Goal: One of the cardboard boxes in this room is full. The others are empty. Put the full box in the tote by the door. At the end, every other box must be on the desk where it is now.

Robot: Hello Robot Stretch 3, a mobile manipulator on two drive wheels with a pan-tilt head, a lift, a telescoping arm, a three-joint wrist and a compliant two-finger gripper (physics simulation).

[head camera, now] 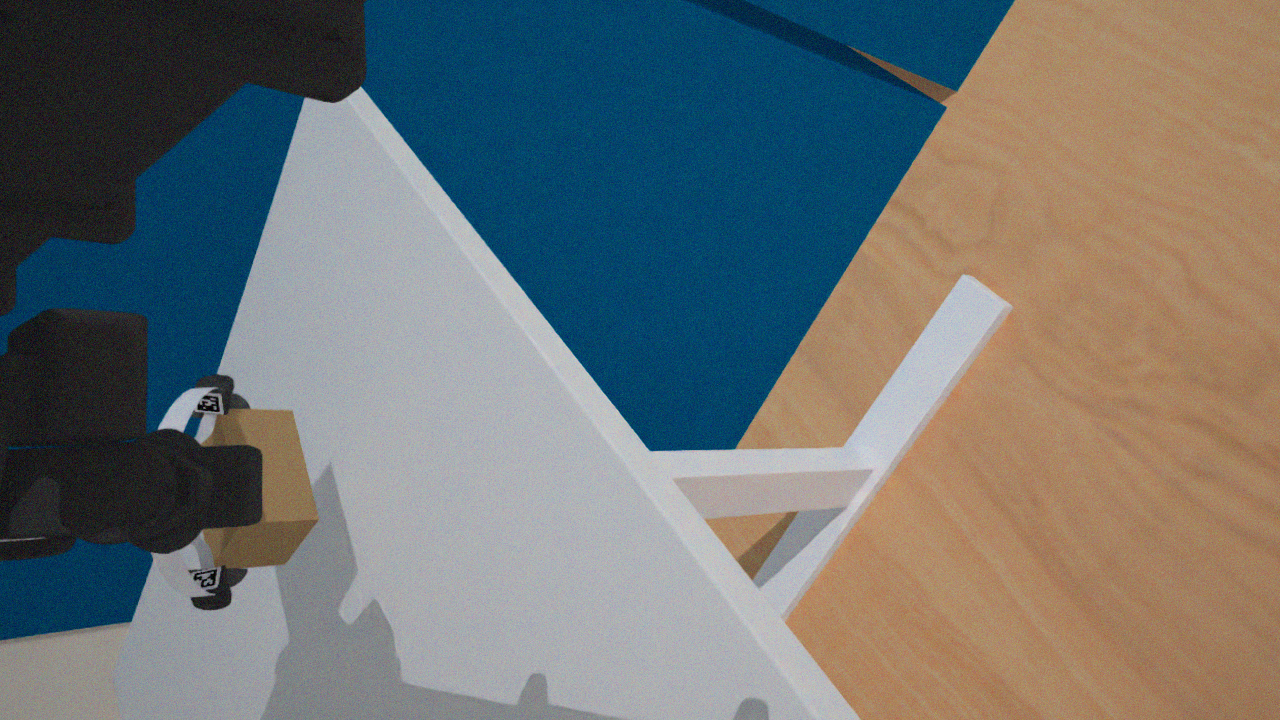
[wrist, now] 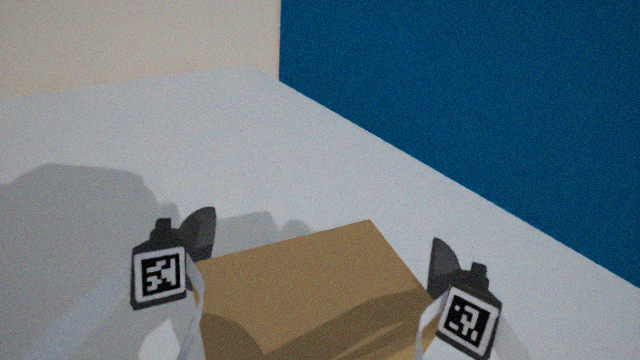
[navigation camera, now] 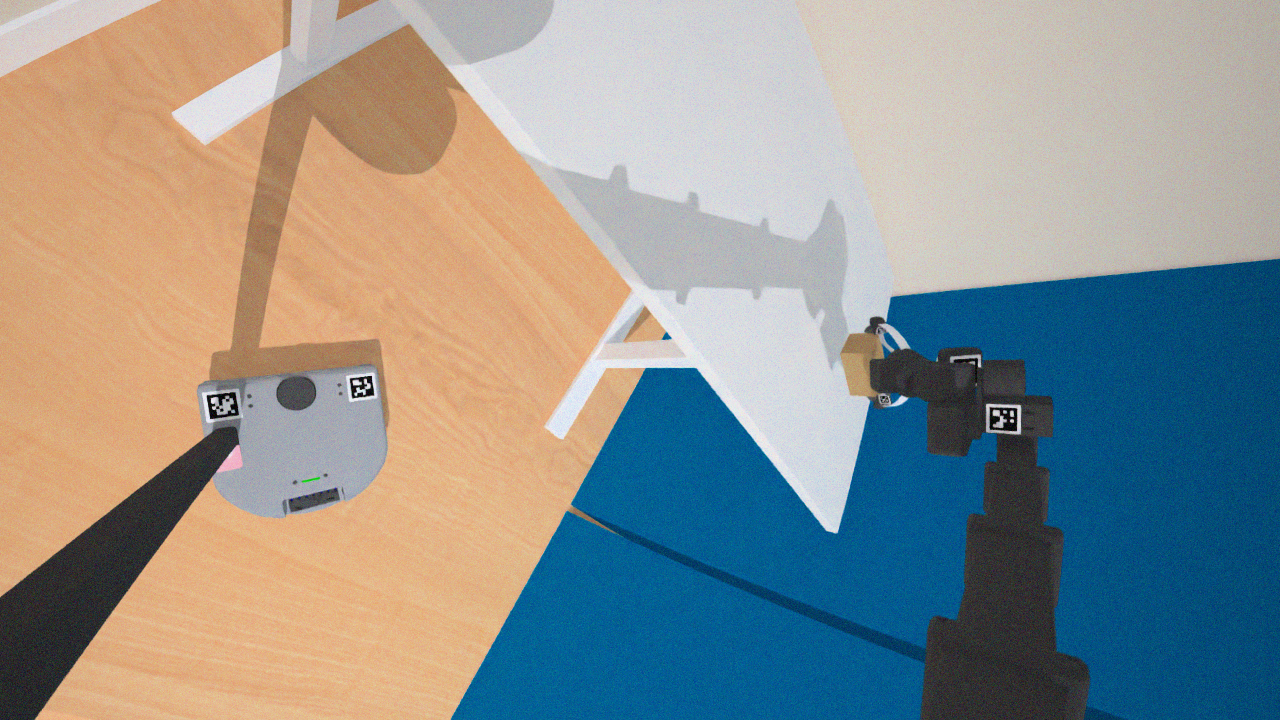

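Seen in the pictures: gripper, between the fingertips: (wrist: 321, 249); robot's base, origin of its link: (navigation camera: 297, 391).
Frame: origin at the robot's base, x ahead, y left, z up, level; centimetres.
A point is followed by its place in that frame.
Observation:
A small closed tan cardboard box (head camera: 288, 465) @[x -3.8, y -70.8, z 101.3 cm] (navigation camera: 857, 365) @[x -2.2, y -69.9, z 102.5 cm] (wrist: 310, 280) @[x -2.3, y -74.0, z 105.1 cm] is between the two fingers of my gripper (head camera: 219, 492) @[x -2.7, y -77.4, z 103.3 cm] (navigation camera: 878, 362) @[x -2.7, y -77.4, z 103.3 cm] (wrist: 321, 249) @[x -2.7, y -77.4, z 103.3 cm]. The fingers press on two opposite sides of it, so the gripper is shut on the box. The box is over the far end of the white desk (head camera: 465, 376) @[x -8.6, y -58.3, z 95.0 cm] (navigation camera: 716, 134) @[x 31.2, y -45.5, z 95.0 cm] (wrist: 325, 165) @[x -2.3, y -98.3, z 95.0 cm]. Its shadow lies apart from it on the desk top, so it hangs a little above the surface. Its underside is hidden. The tote, the door and the other boxes do not show in these views.
A blue wall (head camera: 716, 223) @[x -36.4, y -92.9, z 32.3 cm] (navigation camera: 716, 617) @[x -61.6, y -68.0, z 70.9 cm] (wrist: 500, 100) @[x -23.0, y -106.0, z 103.1 cm] runs close along the desk's end and meets a cream wall (navigation camera: 1029, 134) @[x 40.4, y -111.6, z 128.7 cm] (wrist: 140, 40) @[x 31.5, y -120.7, z 100.6 cm] at the corner. My grey base (navigation camera: 304, 438) @[x -9.6, y -0.2, z 16.0 cm] stands on the wooden floor. White desk feet (head camera: 930, 367) @[x -16.1, y -80.4, z 2.6 cm] (navigation camera: 241, 94) @[x 72.0, y 6.7, z 2.6 cm] stick out beyond the desk edge.

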